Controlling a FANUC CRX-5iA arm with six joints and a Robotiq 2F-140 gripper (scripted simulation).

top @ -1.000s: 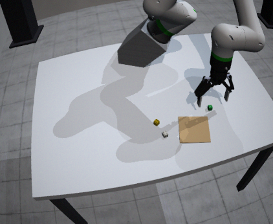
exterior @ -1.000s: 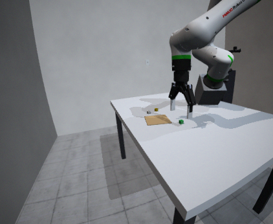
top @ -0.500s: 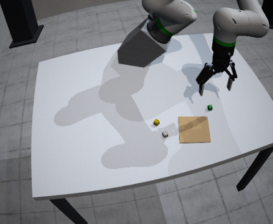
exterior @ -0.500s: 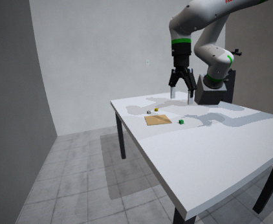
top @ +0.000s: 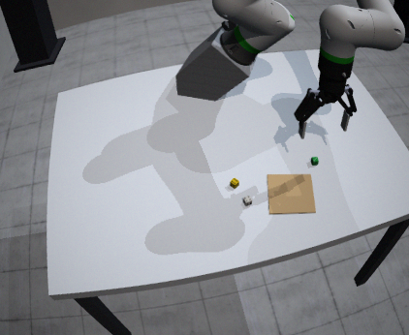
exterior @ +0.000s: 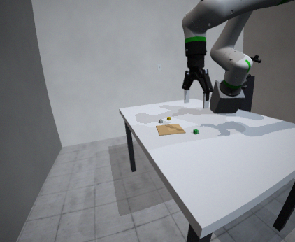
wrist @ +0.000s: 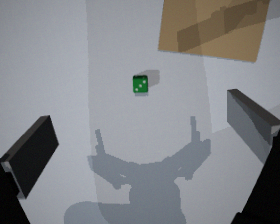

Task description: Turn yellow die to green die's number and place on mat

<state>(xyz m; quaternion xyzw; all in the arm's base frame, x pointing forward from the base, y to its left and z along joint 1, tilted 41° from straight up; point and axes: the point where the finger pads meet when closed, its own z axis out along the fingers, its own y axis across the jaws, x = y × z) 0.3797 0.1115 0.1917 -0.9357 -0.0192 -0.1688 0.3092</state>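
Right now the yellow die is 27 cm to the right of my hand, 15 cm below it and 5 cm ahead of it. The rest, counted from my hand: white die (24 cm to the right, 15 cm below, 12 cm ahead); green die (15 cm below, 1 cm behind); tan mat (16 cm below, 10 cm to the right, 10 cm ahead).
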